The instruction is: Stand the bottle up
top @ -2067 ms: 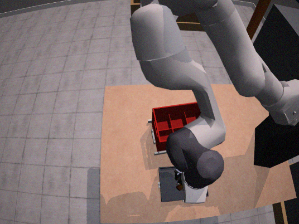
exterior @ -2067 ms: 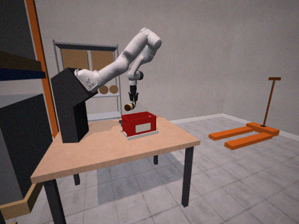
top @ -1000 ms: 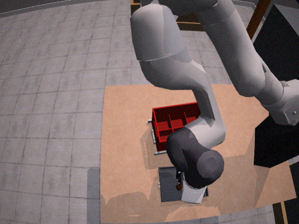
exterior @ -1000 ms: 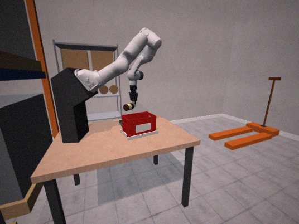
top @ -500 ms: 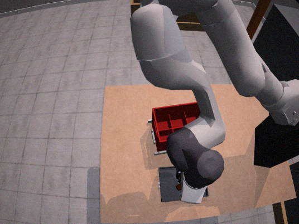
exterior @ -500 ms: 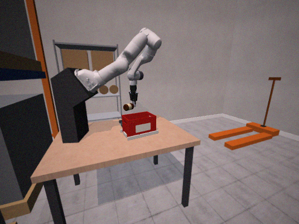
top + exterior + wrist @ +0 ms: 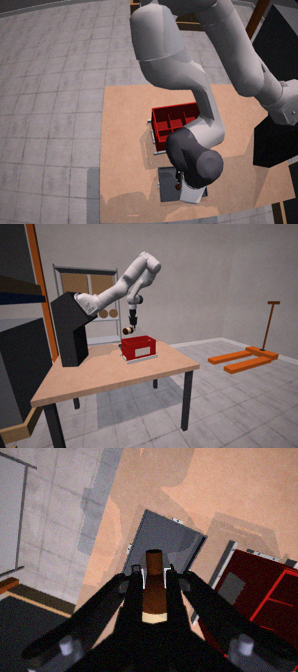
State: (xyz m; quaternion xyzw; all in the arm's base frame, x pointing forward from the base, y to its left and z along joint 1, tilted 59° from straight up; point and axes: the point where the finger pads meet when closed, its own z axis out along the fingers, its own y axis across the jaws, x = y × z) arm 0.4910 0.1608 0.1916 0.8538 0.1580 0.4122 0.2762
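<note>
My gripper is now 50 mm past the bottle and 20 mm above it. From my hand the other things lie so: crate (170 mm behind, 280 mm to the right, 130 mm below); grey tray (60 mm behind, 20 mm to the right, 210 mm below).
</note>
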